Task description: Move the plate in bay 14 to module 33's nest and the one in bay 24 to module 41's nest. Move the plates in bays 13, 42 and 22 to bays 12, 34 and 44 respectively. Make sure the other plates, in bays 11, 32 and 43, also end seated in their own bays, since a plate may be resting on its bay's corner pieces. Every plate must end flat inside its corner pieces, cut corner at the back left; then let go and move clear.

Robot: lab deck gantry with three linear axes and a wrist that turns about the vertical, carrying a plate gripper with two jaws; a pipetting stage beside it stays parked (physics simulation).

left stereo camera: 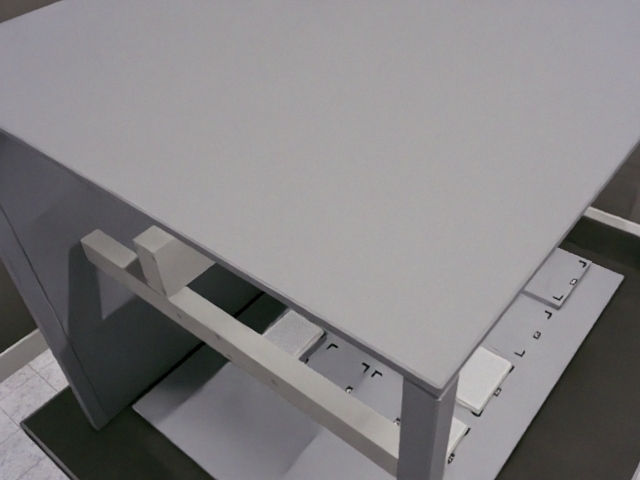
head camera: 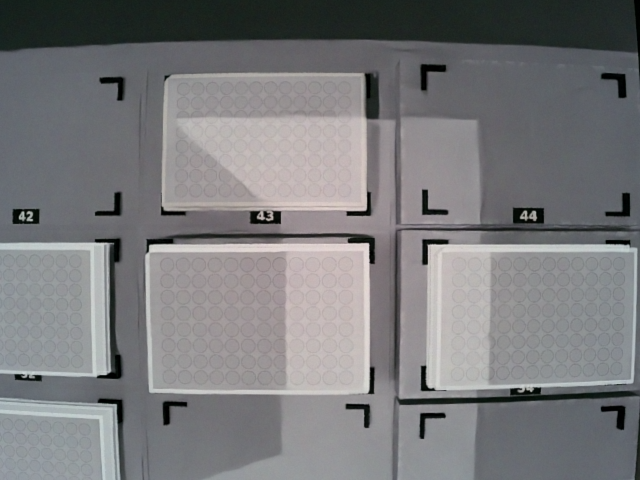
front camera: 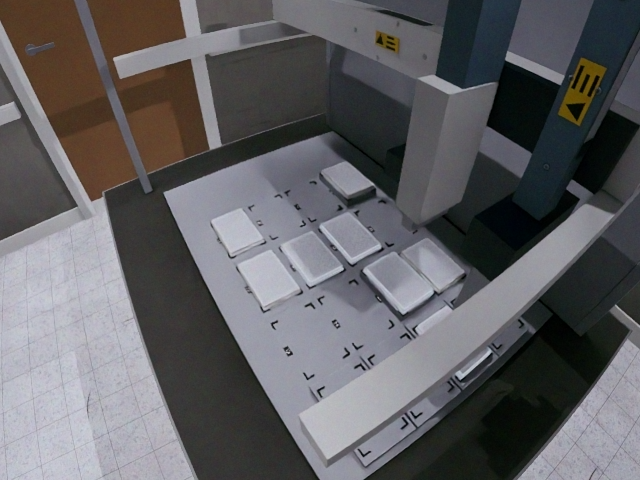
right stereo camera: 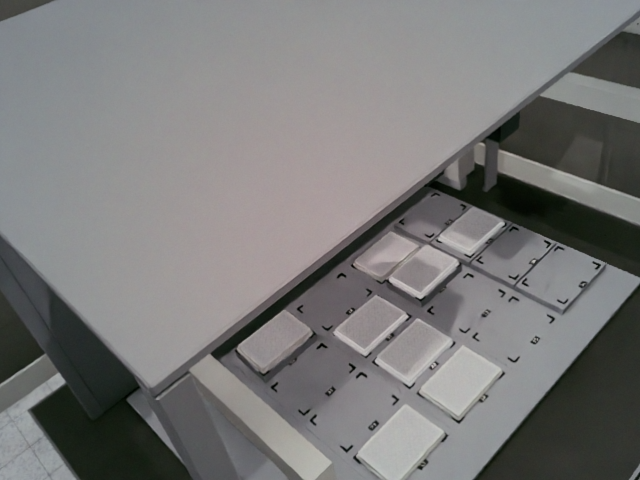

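Seen in the pictures: gripper, between the fingertips: (right stereo camera: pixel 472 179); robot's base, origin of its link: (front camera: pixel 211 224).
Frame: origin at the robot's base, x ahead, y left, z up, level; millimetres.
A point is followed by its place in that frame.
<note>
Plates sit on bay 11 (front camera: pixel 237 232) {x 77, y 41, z 14 mm} (right stereo camera: pixel 401 444) {x 62, y 39, z 15 mm}, bay 12 (front camera: pixel 268 279) {x 237, y 41, z 14 mm} (right stereo camera: pixel 461 382) {x 223, y 38, z 14 mm}, bay 22 (front camera: pixel 311 258) {x 237, y 145, z 14 mm} (head camera: pixel 46 449) {x 250, y 166, z 14 mm} (right stereo camera: pixel 413 351) {x 222, y 145, z 14 mm} and bay 32 (front camera: pixel 350 237) {x 234, y 252, z 16 mm} (head camera: pixel 41 312) {x 251, y 256, z 15 mm} (right stereo camera: pixel 371 324) {x 220, y 250, z 16 mm}. A plate (front camera: pixel 347 178) {x 71, y 361, z 33 mm} (right stereo camera: pixel 273 341) {x 59, y 359, z 33 mm} is on module 41, another (front camera: pixel 398 281) {x 397, y 251, z 33 mm} (head camera: pixel 258 320) {x 393, y 258, z 33 mm} (right stereo camera: pixel 423 271) {x 383, y 251, z 34 mm} on module 33. The bay 43 plate (front camera: pixel 433 264) {x 398, y 359, z 14 mm} (head camera: pixel 263 142) {x 393, y 362, z 14 mm} (right stereo camera: pixel 390 255) {x 393, y 352, z 14 mm} and bay 34 plate (head camera: pixel 532 317) {x 551, y 258, z 29 mm} (right stereo camera: pixel 471 230) {x 549, y 252, z 29 mm} look flat; exact seating is unclear. Bay 44 (head camera: pixel 558 144) {x 577, y 363, z 14 mm} is empty. My gripper (right stereo camera: pixel 491 178) is beyond the raised nests, apart from the plates; one jaw shows, its opening hidden.
The parked pipetting stage (front camera: pixel 444 155) (right stereo camera: pixel 459 167) stands beside the gripper. A pale beam (front camera: pixel 454 330) {x 617, y 27, z 400 mm} crosses the front view. A large grey cover (left stereo camera: pixel 310 155) {x -145, y 72, z 691 mm} (right stereo camera: pixel 232 155) {x -105, y 16, z 691 mm} blocks much of both stereo views. Bays 42, 31, 21, 13, 23, 14 and 24 hold no plates.
</note>
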